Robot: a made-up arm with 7 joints.
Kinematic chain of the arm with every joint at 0, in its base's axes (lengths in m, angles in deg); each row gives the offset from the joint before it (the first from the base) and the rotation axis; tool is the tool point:
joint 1: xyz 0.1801 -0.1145 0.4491 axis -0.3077 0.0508 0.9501
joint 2: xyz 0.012 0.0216 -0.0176 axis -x
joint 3: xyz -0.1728 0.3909 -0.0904 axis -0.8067 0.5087 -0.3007
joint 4: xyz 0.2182 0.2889 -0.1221 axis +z
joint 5: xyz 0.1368 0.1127 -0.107 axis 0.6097 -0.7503 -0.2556
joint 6: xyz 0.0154 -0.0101 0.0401 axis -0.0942 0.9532 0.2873
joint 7: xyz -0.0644 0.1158 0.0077 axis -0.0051 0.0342 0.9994
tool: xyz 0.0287 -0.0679 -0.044
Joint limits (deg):
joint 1: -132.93..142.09
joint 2: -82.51..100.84
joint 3: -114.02..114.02
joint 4: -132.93..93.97
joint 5: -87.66..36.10
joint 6: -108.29..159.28
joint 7: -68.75..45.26
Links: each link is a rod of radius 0.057 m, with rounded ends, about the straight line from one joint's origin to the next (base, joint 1, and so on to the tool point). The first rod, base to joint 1, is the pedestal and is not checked.
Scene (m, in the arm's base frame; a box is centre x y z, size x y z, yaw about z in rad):
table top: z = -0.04
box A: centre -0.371 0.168 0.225 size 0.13 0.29 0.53 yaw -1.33
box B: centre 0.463 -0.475 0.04 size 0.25 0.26 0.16 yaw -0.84
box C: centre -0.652 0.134 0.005 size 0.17 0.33 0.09 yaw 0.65
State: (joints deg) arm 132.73 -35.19 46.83 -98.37 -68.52 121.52 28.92
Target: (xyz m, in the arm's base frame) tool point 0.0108 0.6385 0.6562
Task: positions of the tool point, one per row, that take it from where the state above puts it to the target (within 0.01 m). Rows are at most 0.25 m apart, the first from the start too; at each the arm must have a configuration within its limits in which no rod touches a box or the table.
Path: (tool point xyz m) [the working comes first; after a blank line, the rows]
Joints at the target: 40.56 -58.31 5.61 -55.11 -76.88 127.02 41.34
Straight joint move there: touches box A.

1: -0.2249 -0.3795 0.1330
2: -0.3398 -0.3395 0.1416
3: -0.4515 -0.2855 0.1772
4: -0.5507 -0.2181 0.2399
5: -0.6286 -0.1409 0.3272
6: -0.6783 -0.0602 0.4343
7: -0.6962 0.0168 0.5543
8: -0.6819 0.0829 0.6788
9: -0.6140 0.2695 0.6529
10: -0.4965 0.4294 0.6405
11: -0.3422 0.5488 0.6396
12: -0.1673 0.6190 0.6463
13: 0.0107 0.6385 0.6562

